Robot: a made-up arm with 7 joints.
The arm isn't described. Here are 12 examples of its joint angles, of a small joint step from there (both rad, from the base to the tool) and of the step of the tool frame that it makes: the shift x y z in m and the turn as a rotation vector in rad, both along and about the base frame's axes.
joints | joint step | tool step
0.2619 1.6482 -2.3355 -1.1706 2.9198 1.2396 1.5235 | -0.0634 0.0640 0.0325 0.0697 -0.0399 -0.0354 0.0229 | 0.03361 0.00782 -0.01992 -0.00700 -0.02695 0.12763
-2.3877 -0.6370 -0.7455 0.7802 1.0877 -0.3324 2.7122 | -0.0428 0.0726 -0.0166 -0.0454 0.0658 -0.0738 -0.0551 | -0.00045 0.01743 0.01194 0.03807 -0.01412 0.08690
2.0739 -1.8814 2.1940 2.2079 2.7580 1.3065 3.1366 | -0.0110 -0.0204 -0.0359 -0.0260 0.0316 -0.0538 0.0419 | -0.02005 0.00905 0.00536 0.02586 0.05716 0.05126
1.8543 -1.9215 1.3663 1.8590 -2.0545 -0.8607 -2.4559 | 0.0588 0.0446 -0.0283 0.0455 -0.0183 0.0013 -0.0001 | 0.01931 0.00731 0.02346 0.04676 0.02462 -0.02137
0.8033 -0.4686 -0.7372 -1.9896 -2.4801 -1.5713 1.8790 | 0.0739 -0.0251 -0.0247 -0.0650 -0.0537 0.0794 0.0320 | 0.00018 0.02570 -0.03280 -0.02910 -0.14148 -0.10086
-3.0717 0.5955 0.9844 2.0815 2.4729 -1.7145 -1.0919 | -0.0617 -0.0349 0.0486 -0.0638 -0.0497 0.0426 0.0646 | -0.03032 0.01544 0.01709 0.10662 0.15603 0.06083
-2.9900 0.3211 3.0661 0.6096 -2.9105 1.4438 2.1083 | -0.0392 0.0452 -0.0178 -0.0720 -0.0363 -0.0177 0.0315 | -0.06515 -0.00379 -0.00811 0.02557 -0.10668 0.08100
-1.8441 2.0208 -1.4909 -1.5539 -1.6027 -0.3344 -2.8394 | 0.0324 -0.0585 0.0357 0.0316 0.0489 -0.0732 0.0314 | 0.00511 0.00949 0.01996 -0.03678 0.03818 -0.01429
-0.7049 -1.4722 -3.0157 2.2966 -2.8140 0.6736 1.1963 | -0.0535 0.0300 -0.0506 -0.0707 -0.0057 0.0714 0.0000 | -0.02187 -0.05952 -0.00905 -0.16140 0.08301 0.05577
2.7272 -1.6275 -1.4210 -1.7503 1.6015 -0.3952 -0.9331 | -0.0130 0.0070 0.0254 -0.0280 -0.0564 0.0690 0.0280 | -0.02195 -0.00799 -0.00055 0.01780 0.05340 0.04161
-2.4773 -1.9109 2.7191 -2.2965 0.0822 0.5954 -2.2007 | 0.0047 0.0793 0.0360 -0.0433 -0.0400 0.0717 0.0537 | -0.01598 0.03748 0.01402 -0.06872 -0.00097 0.00413
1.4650 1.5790 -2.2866 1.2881 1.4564 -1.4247 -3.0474 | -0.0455 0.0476 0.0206 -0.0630 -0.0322 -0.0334 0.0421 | 0.02154 -0.02994 -0.03742 0.13135 0.00515 -0.02682
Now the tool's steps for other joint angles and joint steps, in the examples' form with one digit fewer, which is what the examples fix.
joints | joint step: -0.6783 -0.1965 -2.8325 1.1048 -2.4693 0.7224 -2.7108 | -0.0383 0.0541 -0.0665 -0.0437 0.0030 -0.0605 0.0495
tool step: 0.0477 -0.0154 0.0418 -0.0340 0.0598 0.0324
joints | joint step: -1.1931 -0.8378 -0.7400 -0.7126 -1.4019 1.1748 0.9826 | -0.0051 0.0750 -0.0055 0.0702 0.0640 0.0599 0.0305
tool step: -0.0091 0.0343 0.0810 -0.0903 0.0783 -0.0879
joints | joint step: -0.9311 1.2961 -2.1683 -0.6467 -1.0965 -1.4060 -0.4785 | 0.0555 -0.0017 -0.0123 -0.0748 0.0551 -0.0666 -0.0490
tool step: 0.0142 -0.0624 -0.0188 -0.0896 0.0978 -0.1430
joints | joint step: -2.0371 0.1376 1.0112 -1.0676 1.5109 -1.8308 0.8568 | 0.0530 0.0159 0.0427 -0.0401 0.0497 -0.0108 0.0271
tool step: -0.0169 0.0320 -0.0087 0.0636 -0.0255 -0.1176
